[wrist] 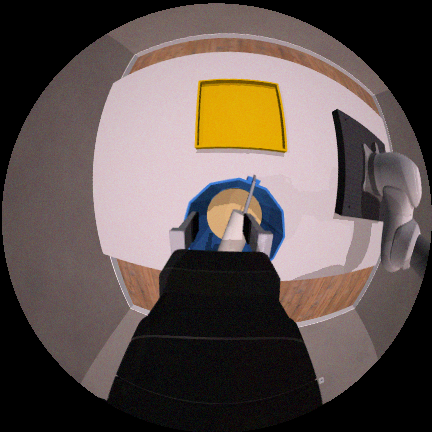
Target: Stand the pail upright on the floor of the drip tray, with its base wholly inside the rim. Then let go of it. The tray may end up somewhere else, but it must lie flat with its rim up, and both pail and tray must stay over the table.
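Frame: origin at the arm's base, x left, y ahead, z down, level; millimetres.
Seen in the pictures: gripper, fingertip midpoint: (220,221); arm's base, origin of the base link: (372,173).
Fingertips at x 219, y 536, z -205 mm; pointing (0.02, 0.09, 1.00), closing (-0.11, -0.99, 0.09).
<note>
Pixels of each thing's middle, then the offset from my fingertips to it. "spot": a spot on its surface instead. Level surfaces: height alone.
- blue pail, surface spot: (274,215) spot: dx +8, dy -102, dz +132 mm
- yellow drip tray, body centre: (240,108) dx -258, dy +2, dz +235 mm
- white table, its level: dz +248 mm
The blue pail (274,215), with a tan round inside bottom, stands upright on the white table, outside the tray. Its handle is a thin grey rod with a thick white grip (232,231), which rises over the opening. The yellow drip tray (240,115) lies flat with its rim up, beyond the pail in the upper middle of the view. My gripper (220,221) is open above the pail. The white grip shows between the fingers, closer to the right one, and nothing is clamped. The gripper body hides the pail's near side and the grip's lower end.
A dark ribbed base plate (350,170) lies at the right of the white table (145,150), with the grey-white arm (400,200) rising from it. The table's edges show on the left, at the top and at the bottom, with wooden floor (330,295) beyond.
</note>
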